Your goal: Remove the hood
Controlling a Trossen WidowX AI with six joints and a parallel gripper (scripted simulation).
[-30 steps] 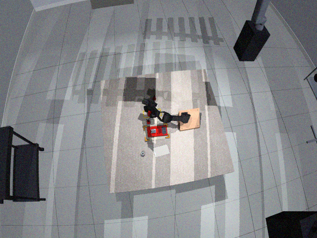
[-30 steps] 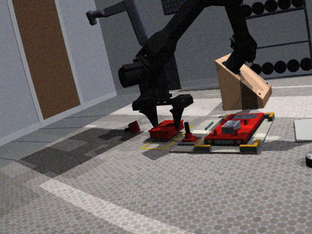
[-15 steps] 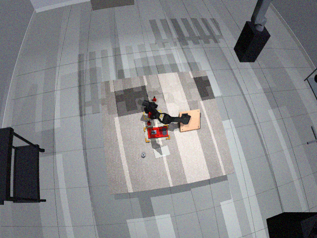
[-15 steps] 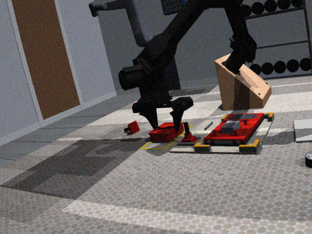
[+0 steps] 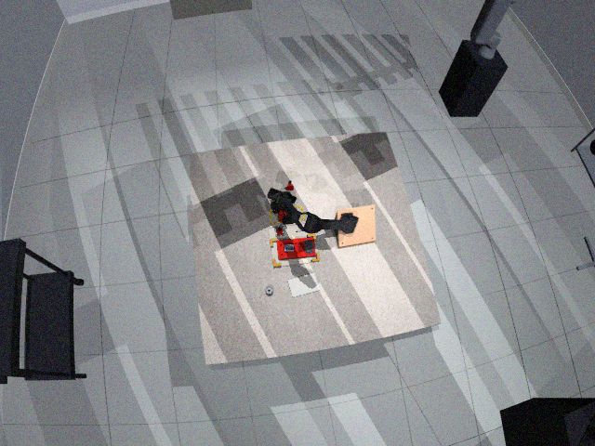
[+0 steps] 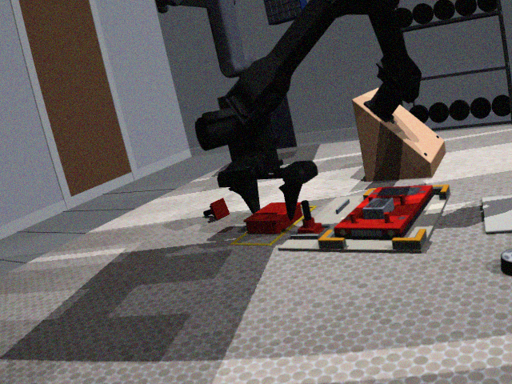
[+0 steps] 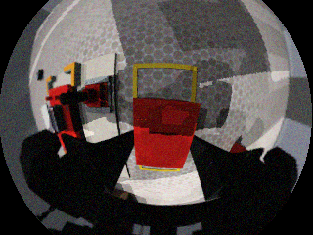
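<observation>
My gripper tip is now 1 cm below the red hood. The rest, counted from my gripper tip: white sheet: 3 cm behind, 42 cm to the left, 1 cm below; then black wheel: 15 cm ahead, 43 cm to the left.
</observation>
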